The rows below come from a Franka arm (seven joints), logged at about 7 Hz.
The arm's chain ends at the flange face. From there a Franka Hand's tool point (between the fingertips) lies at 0.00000 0.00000 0.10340 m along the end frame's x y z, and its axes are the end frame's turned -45 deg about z.
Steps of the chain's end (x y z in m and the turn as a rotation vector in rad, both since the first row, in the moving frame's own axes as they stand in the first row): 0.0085, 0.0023, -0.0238, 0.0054, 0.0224, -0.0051; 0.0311, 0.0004, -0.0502, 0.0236, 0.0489, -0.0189; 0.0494, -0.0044, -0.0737, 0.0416, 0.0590, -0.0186; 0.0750, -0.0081, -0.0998, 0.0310, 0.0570, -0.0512; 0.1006, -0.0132, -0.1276, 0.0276, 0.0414, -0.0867; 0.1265, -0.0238, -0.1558, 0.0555, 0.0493, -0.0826
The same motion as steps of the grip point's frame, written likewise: 0.0064, 0.0089, -0.0238, -0.0120, 0.0197, -0.0051; 0.0270, 0.0241, -0.0504, -0.0179, 0.0513, -0.0189; 0.0454, 0.0330, -0.0740, -0.0123, 0.0711, -0.0186; 0.0652, 0.0490, -0.1000, -0.0184, 0.0622, -0.0512; 0.0855, 0.0626, -0.1277, -0.0098, 0.0488, -0.0867; 0.1139, 0.0719, -0.1561, 0.0044, 0.0741, -0.0826
